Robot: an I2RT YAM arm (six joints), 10 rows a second.
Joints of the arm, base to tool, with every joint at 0 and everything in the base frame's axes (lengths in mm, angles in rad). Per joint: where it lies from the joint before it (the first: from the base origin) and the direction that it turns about. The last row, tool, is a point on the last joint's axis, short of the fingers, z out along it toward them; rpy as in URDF.
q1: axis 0 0 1 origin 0.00 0.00 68.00
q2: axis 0 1 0 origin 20.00 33.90 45.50
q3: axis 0 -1 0 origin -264.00 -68.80 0.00
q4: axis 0 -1 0 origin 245.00 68.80 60.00
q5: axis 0 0 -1 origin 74.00 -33.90 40.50
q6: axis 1 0 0 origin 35.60 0.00 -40.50
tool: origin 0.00 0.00 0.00 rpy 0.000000 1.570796 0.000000
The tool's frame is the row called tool.
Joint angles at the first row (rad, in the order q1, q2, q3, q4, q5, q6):
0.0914, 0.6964, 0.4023, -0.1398, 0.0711, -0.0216
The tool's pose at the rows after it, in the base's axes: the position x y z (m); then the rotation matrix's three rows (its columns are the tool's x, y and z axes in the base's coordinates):
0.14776, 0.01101, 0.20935; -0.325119, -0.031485, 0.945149; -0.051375, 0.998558, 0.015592; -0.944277, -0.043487, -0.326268
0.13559, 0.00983, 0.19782; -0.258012, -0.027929, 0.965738; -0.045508, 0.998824, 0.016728; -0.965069, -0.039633, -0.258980
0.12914, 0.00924, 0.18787; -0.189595, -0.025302, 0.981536; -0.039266, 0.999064, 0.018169; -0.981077, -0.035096, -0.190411
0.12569, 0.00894, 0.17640; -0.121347, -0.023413, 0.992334; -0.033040, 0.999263, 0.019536; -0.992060, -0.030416, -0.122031
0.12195, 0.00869, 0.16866; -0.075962, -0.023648, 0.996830; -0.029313, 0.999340, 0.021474; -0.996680, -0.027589, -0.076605
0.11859, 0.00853, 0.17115; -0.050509, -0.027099, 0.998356; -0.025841, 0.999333, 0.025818; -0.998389, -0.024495, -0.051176
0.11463, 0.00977, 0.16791; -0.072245, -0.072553, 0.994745; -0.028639, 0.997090, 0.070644; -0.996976, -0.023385, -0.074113
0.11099, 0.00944, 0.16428; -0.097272, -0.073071, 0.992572; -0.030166, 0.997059, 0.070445; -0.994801, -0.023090, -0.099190
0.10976, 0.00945, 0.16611; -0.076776, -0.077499, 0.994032; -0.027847, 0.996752, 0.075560; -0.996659, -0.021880, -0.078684
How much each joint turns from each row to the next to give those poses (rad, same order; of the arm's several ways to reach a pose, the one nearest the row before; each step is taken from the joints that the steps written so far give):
0.0000, -0.1648, -0.1194, 0.0553, -0.0003, 0.0000
-0.0004, -0.1202, -0.0832, 0.0336, 0.0004, -0.0003
0.0000, -0.0851, -0.0713, 0.0568, -0.0001, 0.0000
0.0000, -0.0621, -0.0752, 0.0825, -0.0003, 0.0000
0.0004, -0.0675, -0.0492, 0.0274, -0.0011, -0.0004
0.0000, -0.0558, 0.0008, -0.0309, -0.0043, 0.0011
-0.0001, -0.0594, 0.0000, -0.0824, -0.0450, -0.0007
0.0001, -0.0550, 0.0000, -0.0802, 0.0000, 0.0007
-0.0008, -0.0233, 0.0000, -0.0026, -0.0057, 0.0004

